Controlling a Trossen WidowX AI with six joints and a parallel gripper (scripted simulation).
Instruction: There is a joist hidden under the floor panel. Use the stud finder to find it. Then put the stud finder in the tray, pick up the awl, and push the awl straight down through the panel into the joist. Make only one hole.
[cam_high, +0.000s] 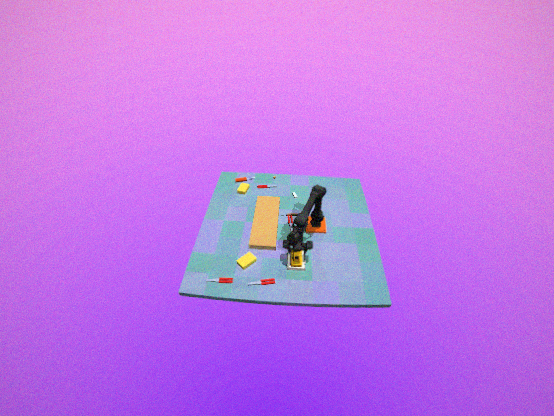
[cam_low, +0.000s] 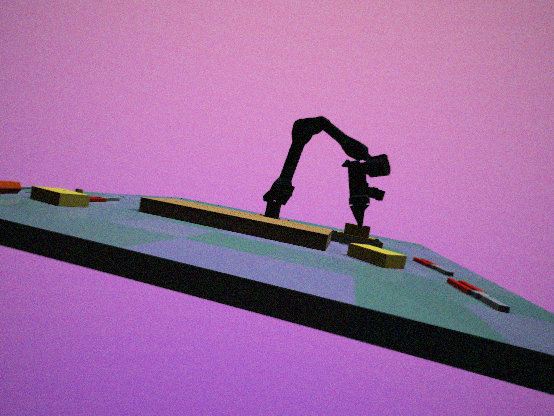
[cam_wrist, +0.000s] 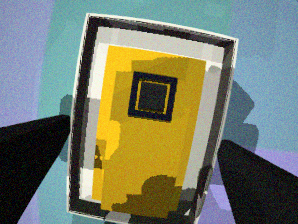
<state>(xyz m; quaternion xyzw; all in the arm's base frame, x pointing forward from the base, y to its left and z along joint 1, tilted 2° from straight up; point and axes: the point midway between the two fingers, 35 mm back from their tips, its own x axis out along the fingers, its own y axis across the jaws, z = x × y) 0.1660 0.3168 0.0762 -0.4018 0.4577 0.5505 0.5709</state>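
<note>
My gripper tip is now 10 mm to the right of the yellow stud finder and 10 mm above it. Round my gripper tip: white tray: 10 mm to the right, 50 mm below; awl: 40 mm ahead, 440 mm to the right, 50 mm below.
</note>
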